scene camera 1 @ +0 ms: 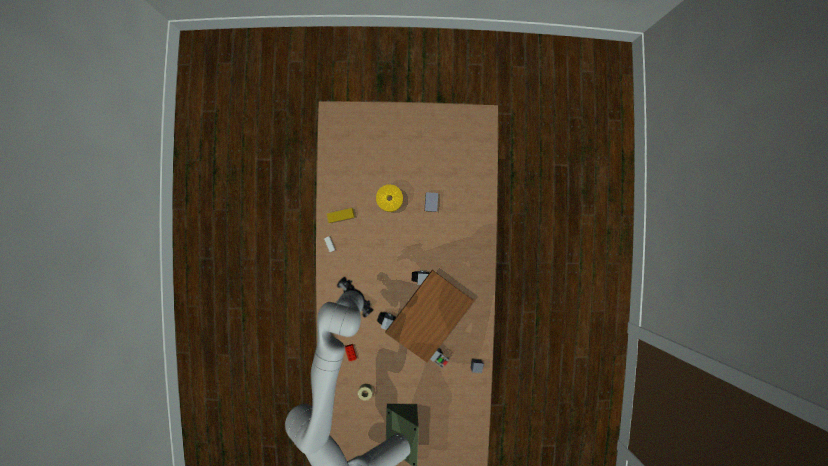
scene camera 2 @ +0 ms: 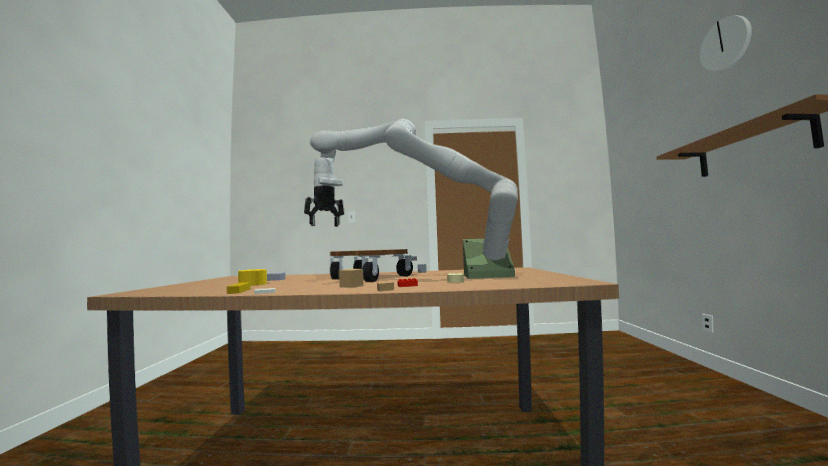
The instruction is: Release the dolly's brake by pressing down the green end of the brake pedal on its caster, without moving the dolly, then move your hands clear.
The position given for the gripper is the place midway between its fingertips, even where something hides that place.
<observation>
In view: the gripper (scene camera 2: pixel 325 226) and a dolly (scene camera 1: pixel 436 307).
The dolly also shows in scene camera 2 (scene camera 2: pixel 404 267).
</observation>
